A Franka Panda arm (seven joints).
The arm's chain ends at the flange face. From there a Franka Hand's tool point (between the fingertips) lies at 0.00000 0.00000 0.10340 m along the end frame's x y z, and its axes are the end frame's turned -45 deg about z.
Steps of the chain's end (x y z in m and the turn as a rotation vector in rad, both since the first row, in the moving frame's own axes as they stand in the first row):
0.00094, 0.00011, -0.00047, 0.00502, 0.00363, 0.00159
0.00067, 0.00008, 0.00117, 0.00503, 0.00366, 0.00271
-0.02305, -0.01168, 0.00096, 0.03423, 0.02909, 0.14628
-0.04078, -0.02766, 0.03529, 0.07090, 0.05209, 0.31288
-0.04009, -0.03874, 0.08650, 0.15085, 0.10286, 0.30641
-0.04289, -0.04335, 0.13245, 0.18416, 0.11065, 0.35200
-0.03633, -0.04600, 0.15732, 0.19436, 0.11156, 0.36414
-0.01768, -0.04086, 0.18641, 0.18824, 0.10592, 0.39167
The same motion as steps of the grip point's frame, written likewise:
0.00122, 0.00064, -0.00047, 0.00098, 0.00612, 0.00159
0.00105, 0.00043, 0.00117, 0.00097, 0.00614, 0.00271
-0.00340, -0.02459, 0.00086, 0.00363, 0.04477, 0.14628
-0.00023, -0.04835, 0.03489, 0.01330, 0.08697, 0.31288
0.01774, -0.05636, 0.08479, 0.03393, 0.17940, 0.30641
0.02221, -0.06246, 0.13010, 0.05198, 0.20846, 0.35200
0.02962, -0.06008, 0.15476, 0.05855, 0.21632, 0.36414
0.03835, -0.04307, 0.18404, 0.05821, 0.20800, 0.39167

